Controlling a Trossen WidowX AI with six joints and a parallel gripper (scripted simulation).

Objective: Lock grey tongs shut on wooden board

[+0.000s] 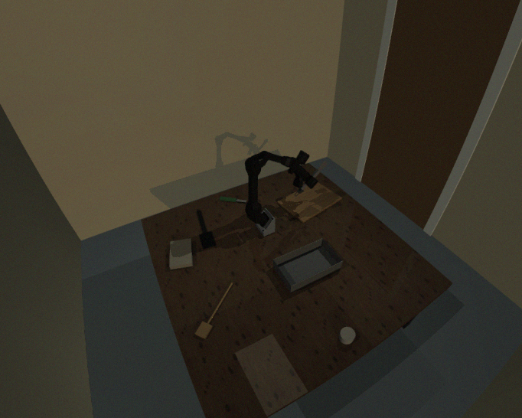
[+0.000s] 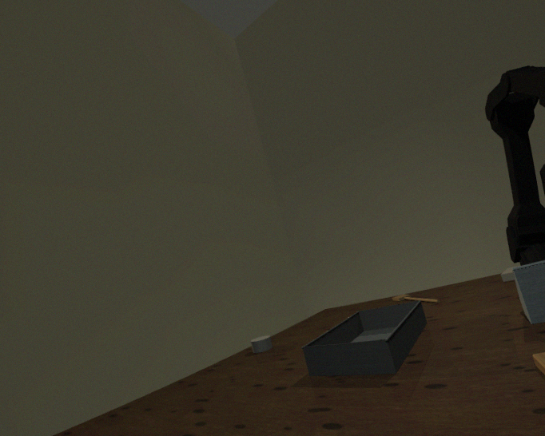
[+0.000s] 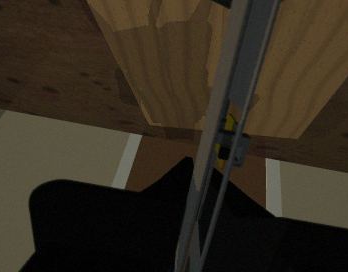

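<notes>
My gripper tip is 50 mm to the left of the yellow slider piece, 10 mm below it and 10 mm past it. From my gripper tip the other things lie so: green-handled tool 430 mm to the right, 250 mm behind, 140 mm below; then wooden board 140 mm below; then grey roasting tin 420 mm ahead, 330 mm to the right, 110 mm below.
</notes>
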